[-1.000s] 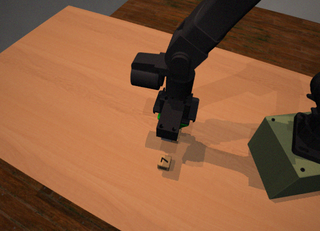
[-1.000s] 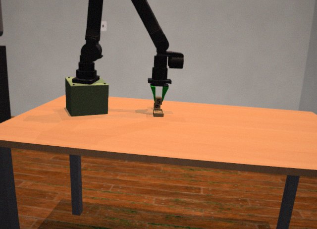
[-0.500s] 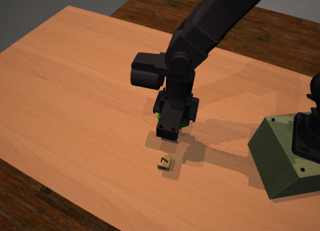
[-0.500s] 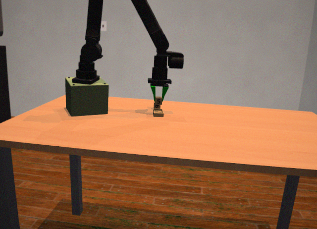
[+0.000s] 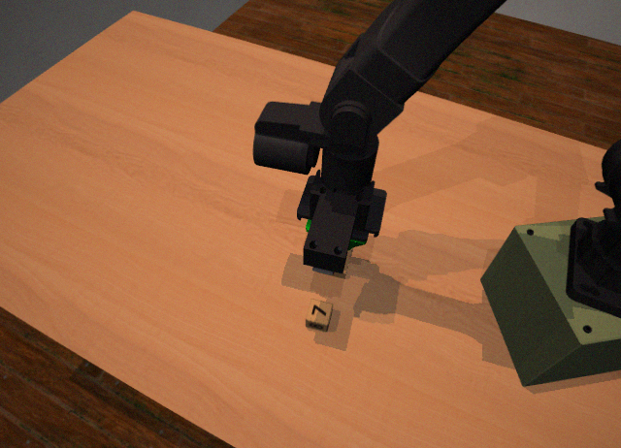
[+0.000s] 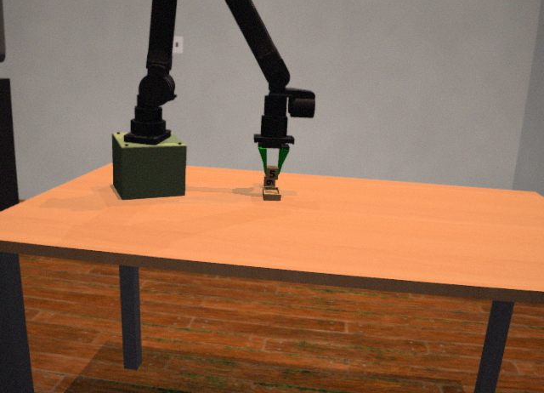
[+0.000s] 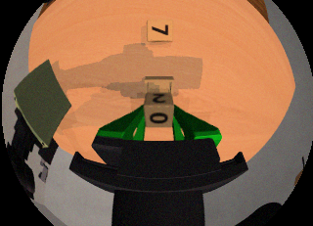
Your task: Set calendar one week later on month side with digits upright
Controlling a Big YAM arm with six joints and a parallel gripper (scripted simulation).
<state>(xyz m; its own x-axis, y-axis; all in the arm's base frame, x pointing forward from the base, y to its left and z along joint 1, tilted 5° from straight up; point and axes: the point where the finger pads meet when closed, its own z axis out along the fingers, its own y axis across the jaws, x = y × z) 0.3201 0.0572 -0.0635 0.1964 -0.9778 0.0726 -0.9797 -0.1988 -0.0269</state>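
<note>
Now: hand 60 mm above the tray and 20 mm to the left of it.
</note>
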